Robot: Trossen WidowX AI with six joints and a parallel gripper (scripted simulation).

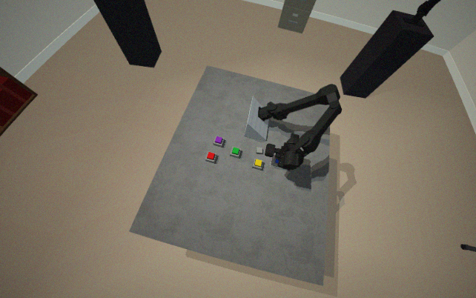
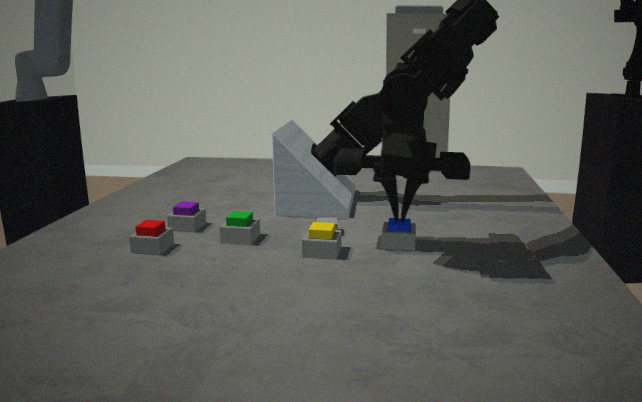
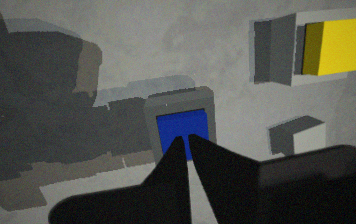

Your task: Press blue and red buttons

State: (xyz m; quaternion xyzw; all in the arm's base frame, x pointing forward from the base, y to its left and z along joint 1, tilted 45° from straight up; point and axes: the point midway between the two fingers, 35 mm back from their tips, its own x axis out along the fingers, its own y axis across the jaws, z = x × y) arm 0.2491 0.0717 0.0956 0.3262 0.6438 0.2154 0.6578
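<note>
Right now my gripper tip is 1 cm above the blue button. The rest, counted from my gripper tip: green button: 24 cm to the right, 2 cm behind; then small grey block: 11 cm to the right, 5 cm behind, 3 cm below; then yellow button: 11 cm to the right, 3 cm ahead.
</note>
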